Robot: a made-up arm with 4 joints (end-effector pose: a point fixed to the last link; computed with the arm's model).
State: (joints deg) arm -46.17 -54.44 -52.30 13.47
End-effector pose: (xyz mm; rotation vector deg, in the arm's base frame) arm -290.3 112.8 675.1 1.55 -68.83 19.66
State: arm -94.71 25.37 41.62 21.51
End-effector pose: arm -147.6 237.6 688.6 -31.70 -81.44 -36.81
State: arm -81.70 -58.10 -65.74 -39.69
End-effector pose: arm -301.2 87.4 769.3 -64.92 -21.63 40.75
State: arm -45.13 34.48 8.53 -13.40
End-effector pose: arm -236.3 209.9 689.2 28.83 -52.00 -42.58
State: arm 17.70 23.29 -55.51 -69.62
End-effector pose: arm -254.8 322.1 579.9 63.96 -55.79 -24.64
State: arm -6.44 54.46 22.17 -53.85
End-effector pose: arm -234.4 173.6 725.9 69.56 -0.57 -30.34
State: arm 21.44 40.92 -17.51 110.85
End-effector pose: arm -228.1 251.7 698.8 -29.76 57.31 96.42
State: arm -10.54 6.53 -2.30 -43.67
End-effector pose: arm -249.7 228.1 700.6 28.05 -18.37 -32.24
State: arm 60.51 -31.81 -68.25 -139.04
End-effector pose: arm -293.5 272.9 628.4 24.25 -3.34 31.24
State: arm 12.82 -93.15 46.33 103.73
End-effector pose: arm -97.4 315.8 622.3 -22.48 -102.20 -9.16
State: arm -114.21 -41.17 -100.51 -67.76
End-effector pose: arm -255.7 27.5 886.8 -84.31 -6.49 75.93
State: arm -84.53 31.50 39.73 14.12
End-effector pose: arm -161.1 238.8 708.2 -17.66 -70.64 -44.05
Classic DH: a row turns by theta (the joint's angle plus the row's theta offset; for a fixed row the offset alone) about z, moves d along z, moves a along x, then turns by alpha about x. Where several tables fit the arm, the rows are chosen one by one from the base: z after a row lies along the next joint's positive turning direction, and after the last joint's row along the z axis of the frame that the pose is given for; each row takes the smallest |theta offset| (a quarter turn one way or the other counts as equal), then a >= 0, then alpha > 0; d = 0 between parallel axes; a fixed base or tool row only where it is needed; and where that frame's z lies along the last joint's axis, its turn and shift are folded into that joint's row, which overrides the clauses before.
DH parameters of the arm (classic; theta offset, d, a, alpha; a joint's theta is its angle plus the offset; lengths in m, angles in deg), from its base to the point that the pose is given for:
base (fixed): 90 0.7168 0.184 90
joint 1: -64.55 -0.1461 0.0617 33.74
joint 2: -29.79 0.0688 0.0423 -120.1
joint 3: 64.13 -0.0662 0.0957 131.38
joint 4: 54.67 -0.1825 0.0247 112.02
tool (fixed): 149.96 0.0039 0 0

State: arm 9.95 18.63 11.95 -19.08
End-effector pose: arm -224.1 222.0 739.7 59.48 -18.96 -57.74
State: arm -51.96 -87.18 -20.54 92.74
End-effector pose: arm -223.0 207.3 655.6 4.10 -100.91 33.98
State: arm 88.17 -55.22 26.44 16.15
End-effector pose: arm -149.3 201.7 835.3 59.32 4.50 -57.73
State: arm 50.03 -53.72 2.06 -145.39
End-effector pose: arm -178.0 219.6 800.1 -6.58 84.62 50.83
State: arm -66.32 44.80 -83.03 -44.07
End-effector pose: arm -147.2 67.6 480.3 32.75 -104.72 31.16
